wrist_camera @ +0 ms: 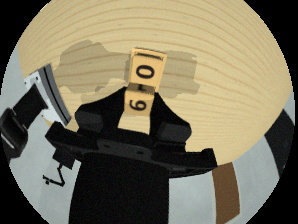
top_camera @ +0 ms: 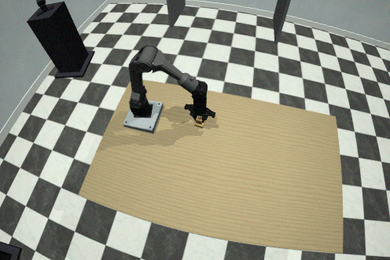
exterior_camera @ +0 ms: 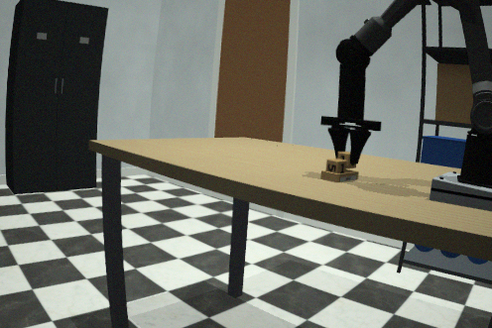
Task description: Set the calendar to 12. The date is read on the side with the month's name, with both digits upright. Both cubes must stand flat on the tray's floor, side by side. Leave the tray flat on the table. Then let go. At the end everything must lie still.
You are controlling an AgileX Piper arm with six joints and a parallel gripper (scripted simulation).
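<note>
The wooden tray is 10 mm ahead of my hand, 20 mm to the left of it and 30 mm below it.
</note>
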